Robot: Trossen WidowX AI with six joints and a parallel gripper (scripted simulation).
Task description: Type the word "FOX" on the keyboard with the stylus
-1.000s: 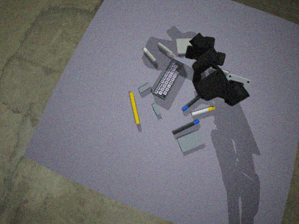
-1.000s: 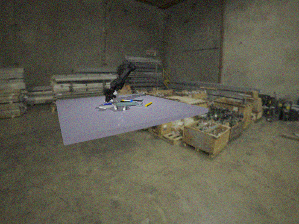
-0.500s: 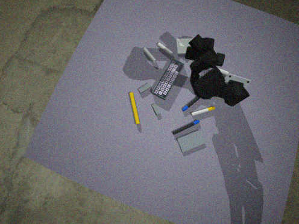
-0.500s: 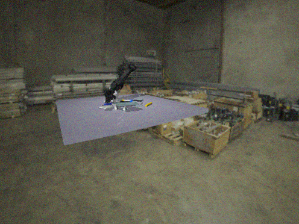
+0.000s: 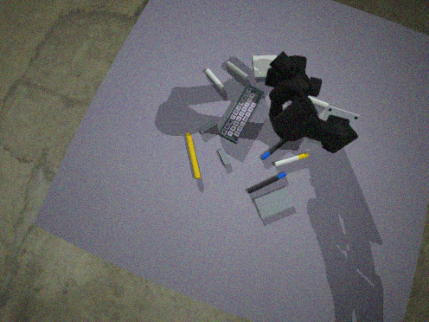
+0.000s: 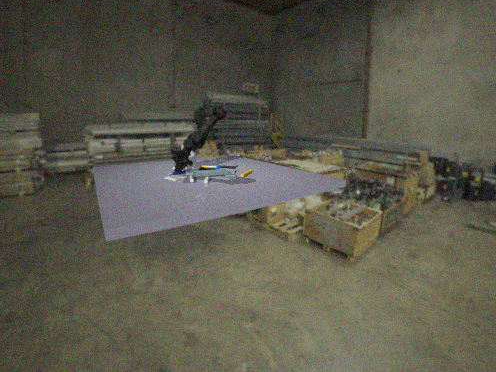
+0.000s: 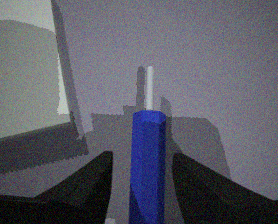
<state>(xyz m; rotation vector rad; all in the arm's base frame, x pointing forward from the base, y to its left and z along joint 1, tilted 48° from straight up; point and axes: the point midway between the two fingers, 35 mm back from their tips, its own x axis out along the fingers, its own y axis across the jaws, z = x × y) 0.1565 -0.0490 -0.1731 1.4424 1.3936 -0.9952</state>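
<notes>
The o key is 140 mm ahead of my gripper tip and 180 mm to the left of it. The rest, counted from my gripper tip: stylus tip: 40 mm to the right; then blue stylus: 10 mm to the right; then white pad: 100 mm ahead, 50 mm to the right, 10 mm below.
</notes>
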